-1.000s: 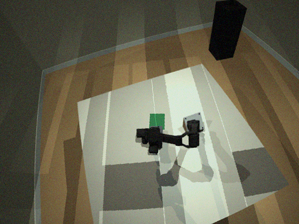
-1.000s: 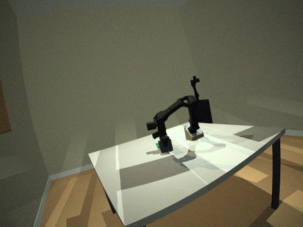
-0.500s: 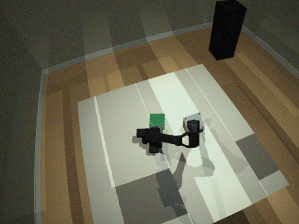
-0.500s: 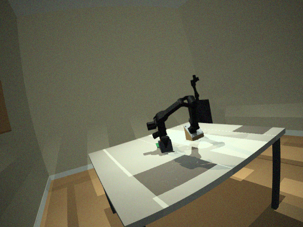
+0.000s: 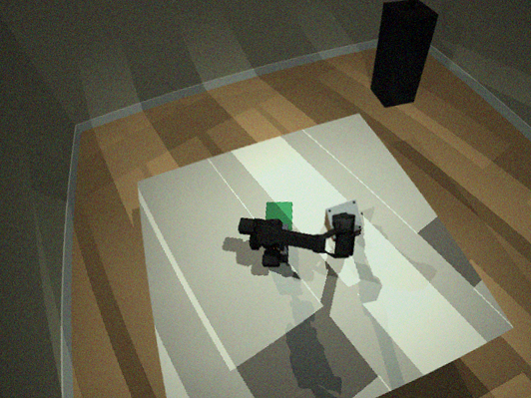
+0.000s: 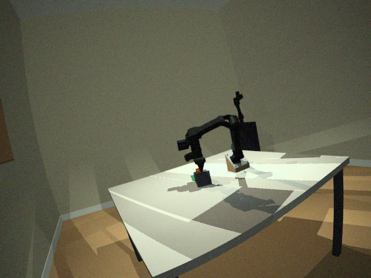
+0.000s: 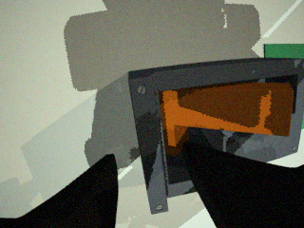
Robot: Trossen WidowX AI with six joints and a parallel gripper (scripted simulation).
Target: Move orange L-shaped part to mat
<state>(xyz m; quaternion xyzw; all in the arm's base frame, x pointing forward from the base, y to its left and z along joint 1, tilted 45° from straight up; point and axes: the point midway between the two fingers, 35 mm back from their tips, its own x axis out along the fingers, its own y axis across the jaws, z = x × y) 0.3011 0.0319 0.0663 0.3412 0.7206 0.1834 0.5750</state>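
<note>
The orange l-shaped part is 5 cm below my gripper tip, 4 cm to the right of it and 2 cm behind it. From my gripper tip the other things lie so: green mat 22 cm to the right, 11 cm below, 7 cm behind.
</note>
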